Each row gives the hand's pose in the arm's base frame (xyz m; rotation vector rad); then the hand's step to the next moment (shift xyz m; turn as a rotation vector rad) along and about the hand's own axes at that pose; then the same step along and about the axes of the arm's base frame.
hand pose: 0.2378 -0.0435 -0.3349 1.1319 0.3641 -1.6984
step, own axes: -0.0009 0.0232 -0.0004 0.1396 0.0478 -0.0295
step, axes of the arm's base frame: 0.0202 -0.0093 0.0067 0.0505 -0.0808 -0.1164
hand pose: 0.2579 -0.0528 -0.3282 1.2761 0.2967 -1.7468
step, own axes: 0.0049 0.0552 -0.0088 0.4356 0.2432 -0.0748
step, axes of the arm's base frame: 0.0484 -0.0270 0.0090 0.2202 -0.3148 -0.3270
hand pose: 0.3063 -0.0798 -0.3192 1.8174 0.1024 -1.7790
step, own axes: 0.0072 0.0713 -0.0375 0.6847 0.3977 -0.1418
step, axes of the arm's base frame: 0.0658 -0.0443 0.0157 0.3745 -0.4966 -0.5101
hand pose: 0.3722 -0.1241 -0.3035 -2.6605 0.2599 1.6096
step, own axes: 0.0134 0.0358 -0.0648 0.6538 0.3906 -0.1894
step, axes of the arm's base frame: 0.0575 -0.0438 0.0209 0.4033 -0.4905 -0.4611
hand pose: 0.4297 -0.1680 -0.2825 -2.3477 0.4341 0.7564
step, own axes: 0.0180 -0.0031 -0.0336 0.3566 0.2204 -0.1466
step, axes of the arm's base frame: 0.0292 -0.0216 0.0119 0.2342 -0.3013 -0.2273
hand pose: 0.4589 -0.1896 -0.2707 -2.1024 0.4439 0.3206
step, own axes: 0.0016 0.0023 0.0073 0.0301 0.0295 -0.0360
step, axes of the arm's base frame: 0.0000 0.0047 -0.0062 0.0164 -0.0508 -0.0148
